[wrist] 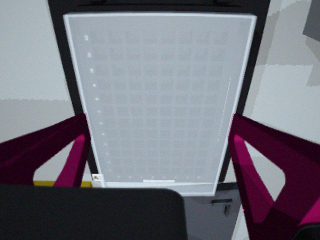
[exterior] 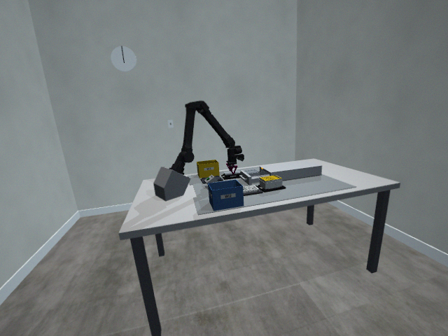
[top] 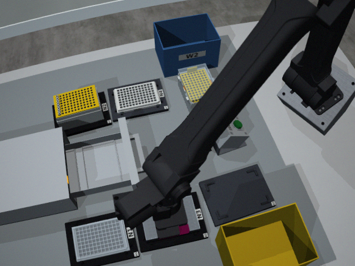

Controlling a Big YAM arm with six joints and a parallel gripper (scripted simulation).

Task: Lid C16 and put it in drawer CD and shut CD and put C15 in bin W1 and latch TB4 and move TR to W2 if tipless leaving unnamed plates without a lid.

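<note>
Right now my hand is right at the plate lid. Round my hand: nest n1: 17 cm ahead, 2 cm to the right, 3 cm below; nest N3: 3 cm below; black plate: 2 cm below.
</note>
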